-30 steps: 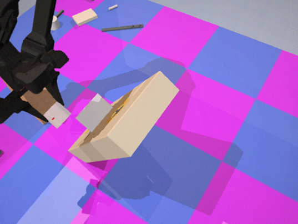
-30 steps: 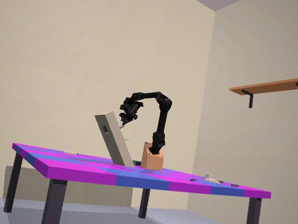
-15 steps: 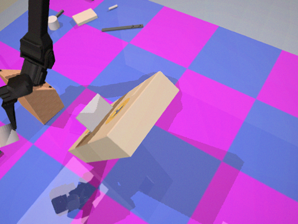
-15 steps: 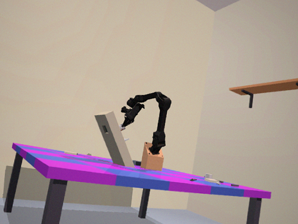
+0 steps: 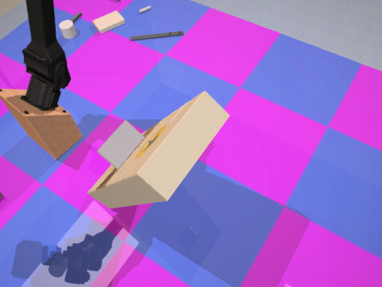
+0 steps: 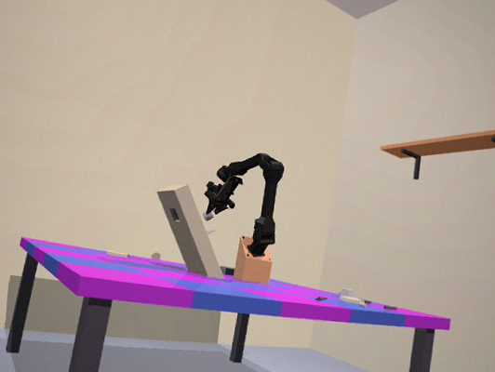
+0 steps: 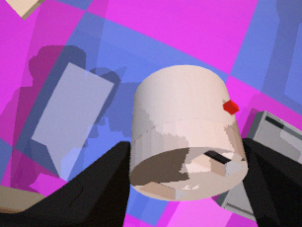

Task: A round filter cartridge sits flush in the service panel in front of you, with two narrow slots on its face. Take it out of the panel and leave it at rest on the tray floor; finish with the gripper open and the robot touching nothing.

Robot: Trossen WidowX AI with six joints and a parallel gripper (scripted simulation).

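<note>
My gripper tip is now 19 cm past the grey tray, 1 cm to the left of it and 25 cm above it. From my gripper tip the other things lie so: round filter cartridge: right at my gripper tip; service panel: 23 cm ahead, 23 cm to the left, 10 cm below.
</note>
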